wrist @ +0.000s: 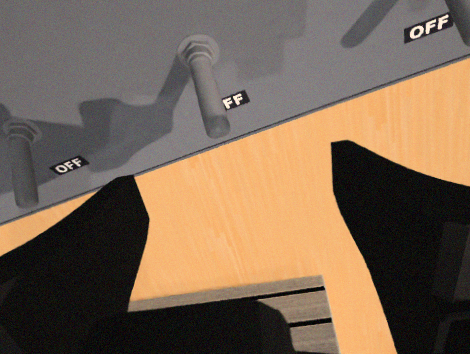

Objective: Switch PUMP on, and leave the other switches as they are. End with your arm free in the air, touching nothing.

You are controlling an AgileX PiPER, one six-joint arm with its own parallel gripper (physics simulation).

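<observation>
A grey switch panel (125, 55) fills the top of the view. A switch lever (208, 97) at the middle slants down toward an OFF label, which it partly covers. A second lever (24, 170) at the left points down beside its OFF label (69, 165). Part of a third lever (459, 20) shows at the top right corner, beside another OFF label (428, 28). The name PUMP does not show, so I cannot tell which lever is PUMP. My gripper (234, 182) is open, its black fingers wide apart just below the middle lever in the view, with nothing between them.
The panel's lower edge (300, 112) runs slanting across the view above a light wooden table top (225, 210). A grey-brown slatted wooden piece (310, 305) lies at the bottom, partly hidden by the gripper. Dark shadows fall on the panel.
</observation>
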